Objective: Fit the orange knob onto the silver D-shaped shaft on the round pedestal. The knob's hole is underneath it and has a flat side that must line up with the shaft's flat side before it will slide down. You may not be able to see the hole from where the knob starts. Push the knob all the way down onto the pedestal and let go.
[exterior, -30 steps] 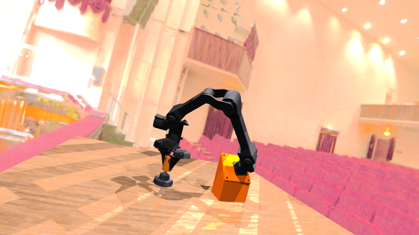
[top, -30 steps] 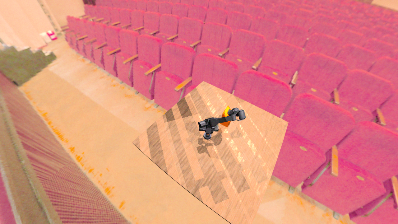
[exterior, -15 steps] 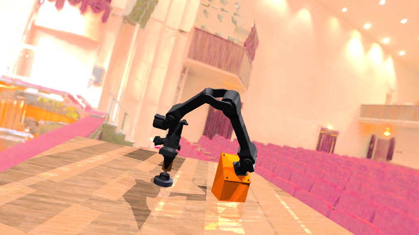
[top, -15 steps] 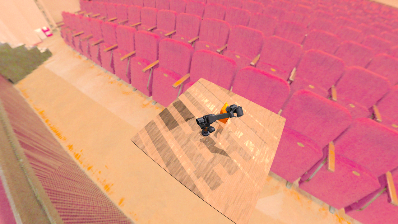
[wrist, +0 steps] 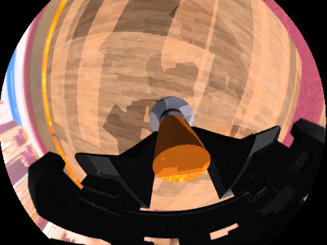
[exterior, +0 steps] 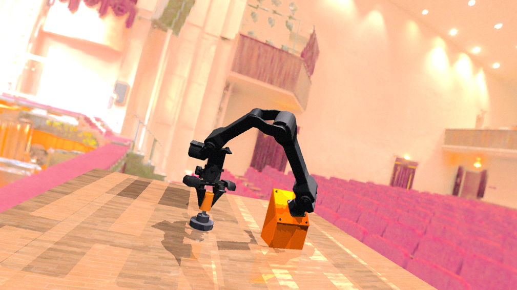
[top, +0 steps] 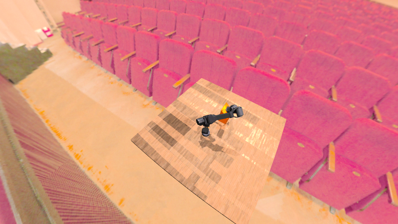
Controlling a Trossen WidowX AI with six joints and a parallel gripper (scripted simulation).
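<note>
Now: the orange knob 3 cm above my gripper tip. The rest, counted from my gripper tip: round pedestal 4 cm below.
</note>
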